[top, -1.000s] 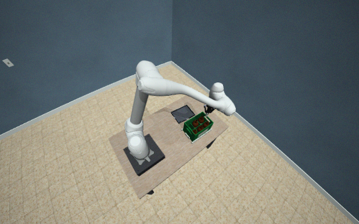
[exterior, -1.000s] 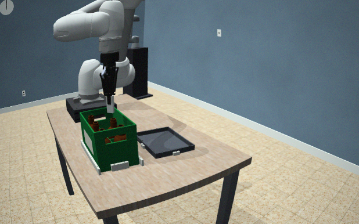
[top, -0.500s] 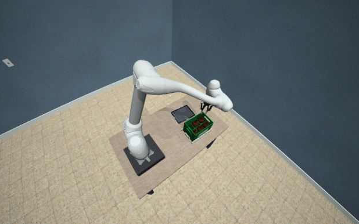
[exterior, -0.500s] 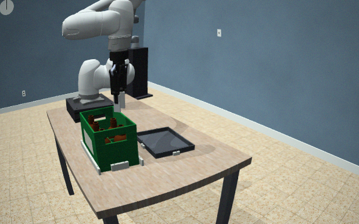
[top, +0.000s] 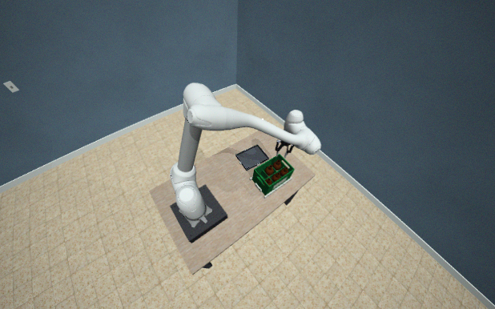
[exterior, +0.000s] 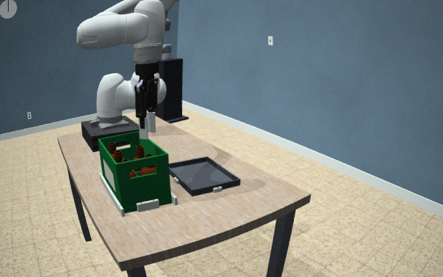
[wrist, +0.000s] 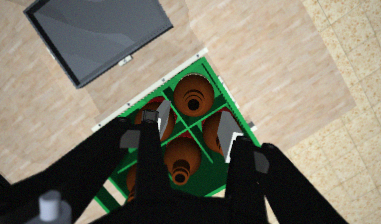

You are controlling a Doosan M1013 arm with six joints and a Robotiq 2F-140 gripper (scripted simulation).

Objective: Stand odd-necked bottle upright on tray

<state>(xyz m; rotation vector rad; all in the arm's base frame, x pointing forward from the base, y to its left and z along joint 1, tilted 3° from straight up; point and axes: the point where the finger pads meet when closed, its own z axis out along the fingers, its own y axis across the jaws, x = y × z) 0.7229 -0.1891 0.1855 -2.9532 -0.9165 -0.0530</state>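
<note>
Now: the brown bottle 17 cm below my hand. From my hand the other things lie so: dark tray 25 cm to the left, 25 cm below, 4 cm behind; green crate 18 cm below, 10 cm behind, 3 cm to the right.
</note>
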